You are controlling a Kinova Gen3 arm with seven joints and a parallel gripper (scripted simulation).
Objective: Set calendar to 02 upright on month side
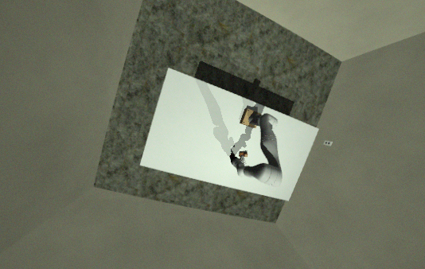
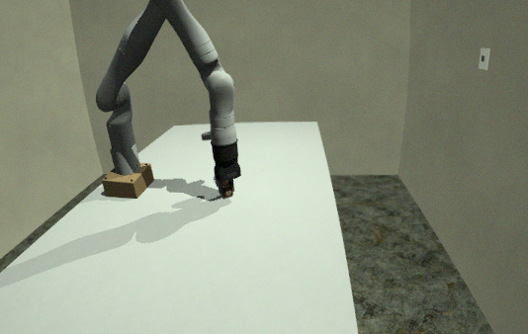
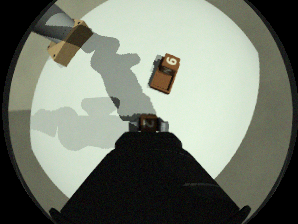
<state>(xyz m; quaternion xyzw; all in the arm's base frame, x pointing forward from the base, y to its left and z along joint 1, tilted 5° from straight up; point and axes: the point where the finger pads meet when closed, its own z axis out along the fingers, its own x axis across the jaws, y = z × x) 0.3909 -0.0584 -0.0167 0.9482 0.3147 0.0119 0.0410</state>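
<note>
The brown calendar cube lies 10 mm below my hand. Also, from my hand: brown tray 30 mm behind, 100 mm to the left, 20 mm below.
</note>
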